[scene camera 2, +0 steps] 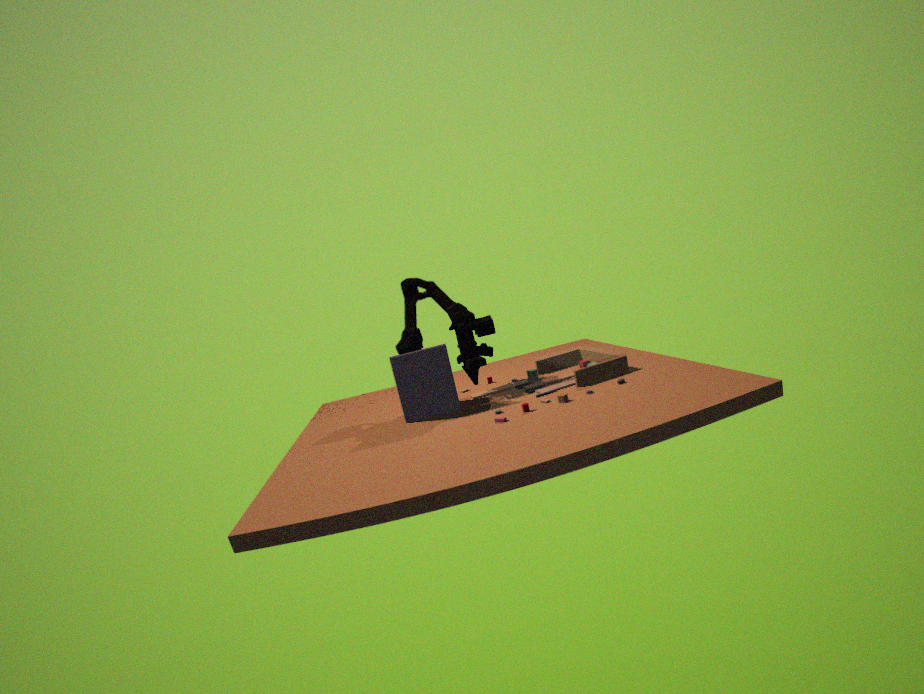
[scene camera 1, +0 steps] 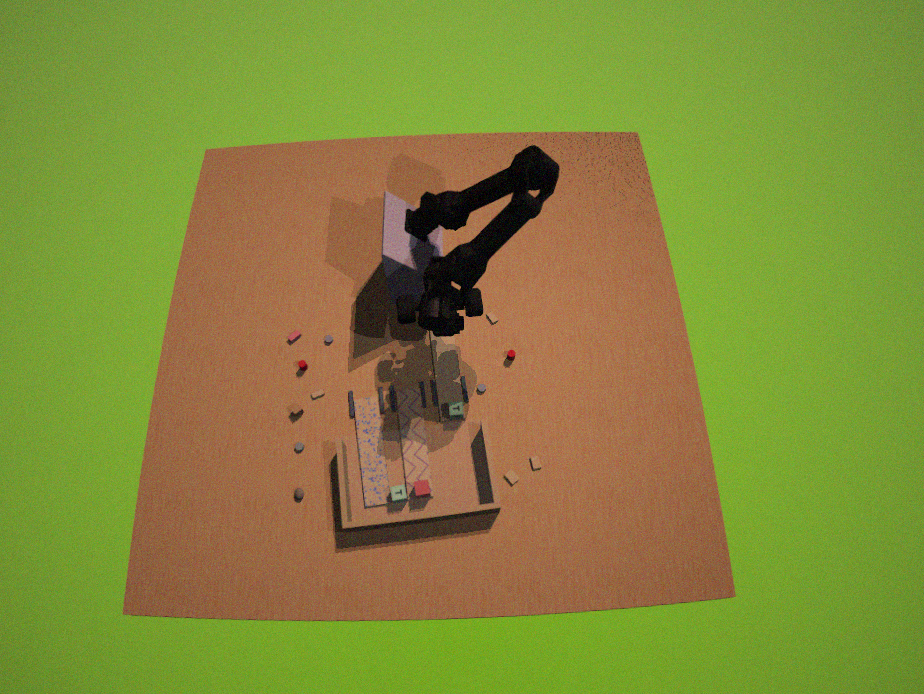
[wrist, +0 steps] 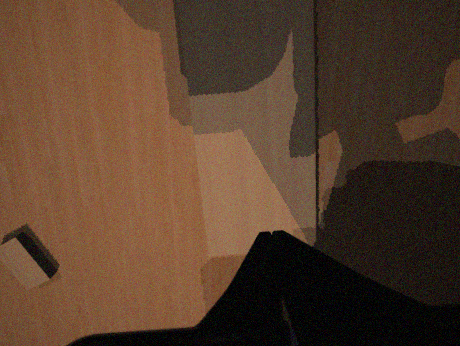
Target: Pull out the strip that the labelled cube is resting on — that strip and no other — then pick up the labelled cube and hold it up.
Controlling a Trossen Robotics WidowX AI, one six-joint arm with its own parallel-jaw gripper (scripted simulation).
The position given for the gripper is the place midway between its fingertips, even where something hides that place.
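There's a grey strip (scene camera 1: 448, 383) (wrist: 251, 78) to be seen here. And the gripper (scene camera 1: 441, 323) (scene camera 2: 476, 384) (wrist: 271, 242) is shut, with nothing in it; so the gripper holds nothing.
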